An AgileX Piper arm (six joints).
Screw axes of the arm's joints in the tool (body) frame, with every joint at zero. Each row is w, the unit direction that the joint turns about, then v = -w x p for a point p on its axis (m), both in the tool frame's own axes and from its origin. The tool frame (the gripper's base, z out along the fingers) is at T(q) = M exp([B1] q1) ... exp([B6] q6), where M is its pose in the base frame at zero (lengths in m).
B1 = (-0.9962, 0, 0.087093, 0, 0.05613, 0)
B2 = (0, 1, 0, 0.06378, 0, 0.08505)
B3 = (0, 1, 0, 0.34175, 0, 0.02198)
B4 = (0, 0, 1, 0, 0, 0)
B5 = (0, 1, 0, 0.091, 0, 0)
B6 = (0, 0, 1, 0, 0, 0)
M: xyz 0.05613 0 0.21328 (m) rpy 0 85.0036 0 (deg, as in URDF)
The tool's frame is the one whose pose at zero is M.
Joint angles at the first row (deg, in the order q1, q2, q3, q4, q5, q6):
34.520 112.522 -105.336 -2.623 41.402 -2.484
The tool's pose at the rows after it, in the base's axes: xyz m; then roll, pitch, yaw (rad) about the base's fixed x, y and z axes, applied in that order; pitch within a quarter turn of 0, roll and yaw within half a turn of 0:
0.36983, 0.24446, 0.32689, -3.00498, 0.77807, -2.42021
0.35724, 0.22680, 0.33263, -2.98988, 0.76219, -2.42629
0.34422, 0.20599, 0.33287, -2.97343, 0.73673, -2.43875
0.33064, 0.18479, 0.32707, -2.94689, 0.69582, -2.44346
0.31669, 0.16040, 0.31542, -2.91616, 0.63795, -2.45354
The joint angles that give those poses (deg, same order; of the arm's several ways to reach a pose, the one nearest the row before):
34.012 108.806 -101.811 -3.907 43.011 -2.354
33.101 104.530 -97.032 -4.689 43.331 -2.288
31.778 100.106 -91.255 -5.663 43.331 -2.168
30.379 95.943 -84.959 -7.170 43.333 -2.169
28.464 91.910 -77.965 -9.139 43.388 -2.169

